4 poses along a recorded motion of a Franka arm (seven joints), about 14 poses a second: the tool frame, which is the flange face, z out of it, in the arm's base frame.
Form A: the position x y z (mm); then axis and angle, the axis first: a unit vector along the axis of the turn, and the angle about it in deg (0 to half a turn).
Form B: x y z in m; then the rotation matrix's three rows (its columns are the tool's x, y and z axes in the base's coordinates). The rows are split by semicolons. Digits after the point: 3 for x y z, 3 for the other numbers.
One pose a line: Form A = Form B
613, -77, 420, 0.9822, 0.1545, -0.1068, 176.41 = 0.613, -0.077, 0.420; 0.930, 0.310, -0.200; 0.297, -0.950, -0.094; -0.219, 0.029, -0.975
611, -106, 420, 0.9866, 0.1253, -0.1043, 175.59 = 0.611, -0.106, 0.420; 0.947, 0.255, -0.196; 0.239, -0.966, -0.102; -0.215, 0.050, -0.975
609, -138, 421, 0.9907, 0.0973, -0.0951, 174.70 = 0.609, -0.138, 0.421; 0.963, 0.201, -0.179; 0.184, -0.977, -0.110; -0.197, 0.073, -0.978
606, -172, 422, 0.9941, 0.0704, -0.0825, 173.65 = 0.606, -0.172, 0.422; 0.977, 0.149, -0.156; 0.130, -0.984, -0.122; -0.171, 0.098, -0.980
